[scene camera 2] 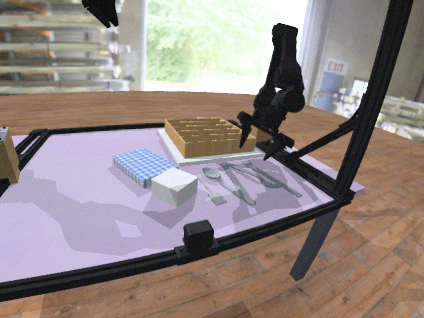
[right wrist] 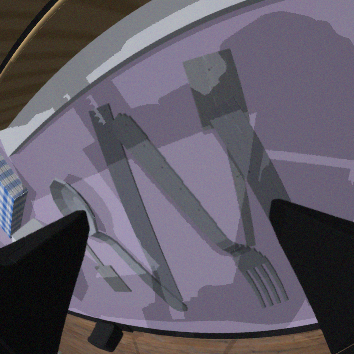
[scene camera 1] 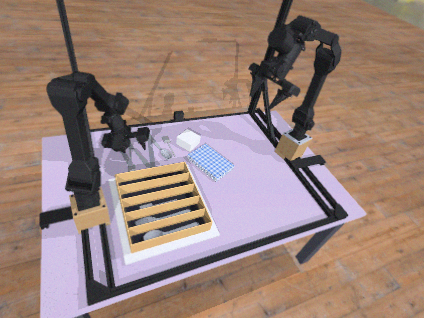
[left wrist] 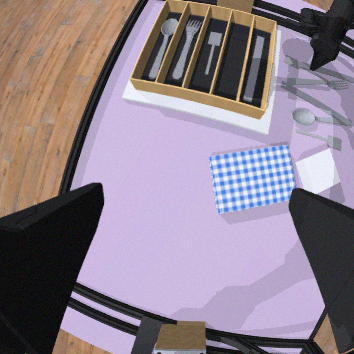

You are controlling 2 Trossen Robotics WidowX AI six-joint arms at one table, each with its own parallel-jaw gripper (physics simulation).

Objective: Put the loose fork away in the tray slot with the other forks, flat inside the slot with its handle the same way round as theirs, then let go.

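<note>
The loose fork (left wrist: 337, 85) (right wrist: 177, 187) lies on the table; in the right wrist view its handle runs to the upper left and its tines point to the lower right. The tray (scene camera 1: 170, 238) (scene camera 2: 217, 147) (left wrist: 200, 98) has five slots. A stored fork (left wrist: 186, 52) lies in the second slot from the left in the left wrist view, tines at the far end, handle toward the bottom. My right gripper (scene camera 2: 254, 152) (right wrist: 180, 215) is open and empty above the loose utensils, with the fork's handle showing between its fingers. My left gripper (scene camera 1: 264, 102) (left wrist: 200, 195) is open and empty, high above the table.
A loose knife (right wrist: 137, 210), spoon (right wrist: 72, 200) and wide-ended utensil (right wrist: 215, 90) lie close around the fork. A blue checked block (scene camera 1: 211, 161) (scene camera 2: 142, 165) (left wrist: 252, 179) and a white block (scene camera 1: 188, 140) (scene camera 2: 174, 187) (left wrist: 317, 171) sit beside them. The tray stands on a white board (left wrist: 195, 112).
</note>
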